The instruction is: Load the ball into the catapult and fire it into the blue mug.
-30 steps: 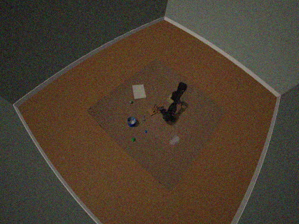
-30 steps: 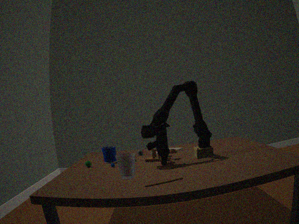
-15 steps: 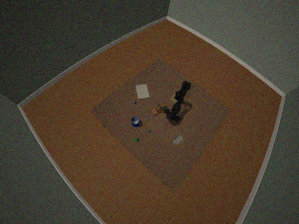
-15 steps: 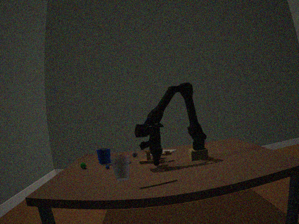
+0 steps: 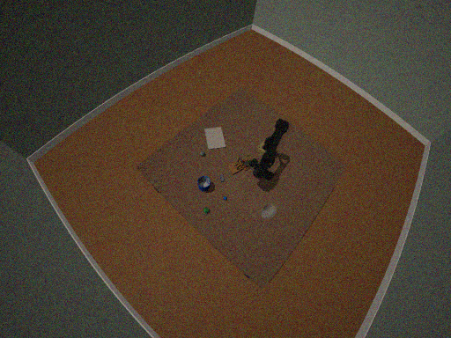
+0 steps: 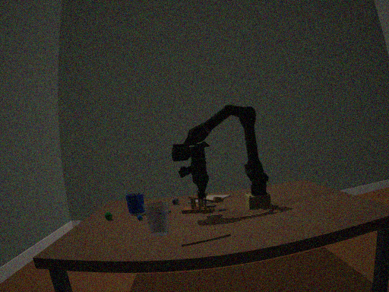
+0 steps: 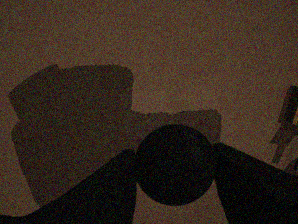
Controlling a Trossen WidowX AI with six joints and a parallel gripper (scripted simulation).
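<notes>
Now: gripper tip 15 cm to the left of the wooden catapult, 4 cm above it and 2 cm past it. Round my gripper tip: small blue ball: 28 cm ahead, 9 cm to the right, 8 cm below; dark ball: 1 cm above; clear glass: 22 cm to the left, 18 cm ahead, 7 cm below.
</notes>
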